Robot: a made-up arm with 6 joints.
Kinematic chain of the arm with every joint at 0, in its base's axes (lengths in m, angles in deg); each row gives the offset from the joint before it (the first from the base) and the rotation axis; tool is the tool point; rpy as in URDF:
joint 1: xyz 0 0 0.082 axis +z
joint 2: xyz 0 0 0 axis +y
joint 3: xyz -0.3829 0 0.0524 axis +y
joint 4: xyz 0.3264 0 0.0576 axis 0.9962 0 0.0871
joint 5: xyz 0 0 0 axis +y
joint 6: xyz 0.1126 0 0.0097 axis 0.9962 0 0.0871
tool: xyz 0 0 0 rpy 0 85 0
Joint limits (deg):
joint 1: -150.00..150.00
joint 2: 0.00..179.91
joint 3: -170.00..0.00
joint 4: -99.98..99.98
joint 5: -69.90..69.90
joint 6: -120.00..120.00
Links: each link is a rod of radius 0.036 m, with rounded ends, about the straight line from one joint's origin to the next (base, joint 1, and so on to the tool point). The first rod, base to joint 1, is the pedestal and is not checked.
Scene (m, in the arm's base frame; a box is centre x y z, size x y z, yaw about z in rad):
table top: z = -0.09
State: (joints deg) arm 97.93 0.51 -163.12 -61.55 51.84 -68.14
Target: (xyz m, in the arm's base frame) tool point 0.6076 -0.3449 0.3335
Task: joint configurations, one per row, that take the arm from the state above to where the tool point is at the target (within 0.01 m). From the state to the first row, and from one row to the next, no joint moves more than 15 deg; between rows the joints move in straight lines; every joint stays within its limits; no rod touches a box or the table.
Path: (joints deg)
1: 84.44 14.95 -159.01 -61.62 51.37 -68.14
2: 70.94 29.39 -154.89 -61.70 50.91 -68.14
3: 57.45 43.83 -150.78 -61.77 50.44 -68.14
4: 43.96 58.27 -146.66 -61.85 49.97 -68.14
5: 30.47 72.72 -142.55 -61.92 49.51 -68.14
6: 16.97 87.16 -138.43 -61.99 49.04 -68.14
7: 3.48 101.60 -134.32 -62.07 48.57 -68.14
8: -10.01 116.04 -130.20 -62.14 48.10 -68.14
9: -23.50 130.48 -126.09 -62.21 47.64 -68.14

